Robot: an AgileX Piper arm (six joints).
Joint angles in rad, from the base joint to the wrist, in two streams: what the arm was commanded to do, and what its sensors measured. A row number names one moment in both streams.
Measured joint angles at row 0:
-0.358, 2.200, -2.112, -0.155, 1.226, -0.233
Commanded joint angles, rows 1 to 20:
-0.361, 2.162, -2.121, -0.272, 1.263, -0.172
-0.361, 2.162, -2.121, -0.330, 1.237, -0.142
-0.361, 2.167, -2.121, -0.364, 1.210, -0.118
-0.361, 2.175, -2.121, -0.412, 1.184, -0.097
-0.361, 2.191, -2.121, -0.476, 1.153, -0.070
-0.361, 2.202, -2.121, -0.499, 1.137, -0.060
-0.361, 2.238, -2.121, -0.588, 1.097, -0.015
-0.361, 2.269, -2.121, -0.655, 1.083, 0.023
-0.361, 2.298, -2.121, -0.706, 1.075, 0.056
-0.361, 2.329, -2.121, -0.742, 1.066, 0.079
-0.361, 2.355, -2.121, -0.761, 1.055, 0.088
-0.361, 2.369, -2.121, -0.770, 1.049, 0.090
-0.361, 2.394, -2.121, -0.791, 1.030, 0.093
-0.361, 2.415, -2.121, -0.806, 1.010, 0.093
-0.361, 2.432, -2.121, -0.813, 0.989, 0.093
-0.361, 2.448, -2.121, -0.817, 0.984, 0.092
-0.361, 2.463, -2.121, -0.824, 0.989, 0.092
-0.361, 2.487, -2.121, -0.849, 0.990, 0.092
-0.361, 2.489, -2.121, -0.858, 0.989, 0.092
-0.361, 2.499, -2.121, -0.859, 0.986, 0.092
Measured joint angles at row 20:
-0.358, 2.488, -2.119, -0.830, 0.991, 0.086
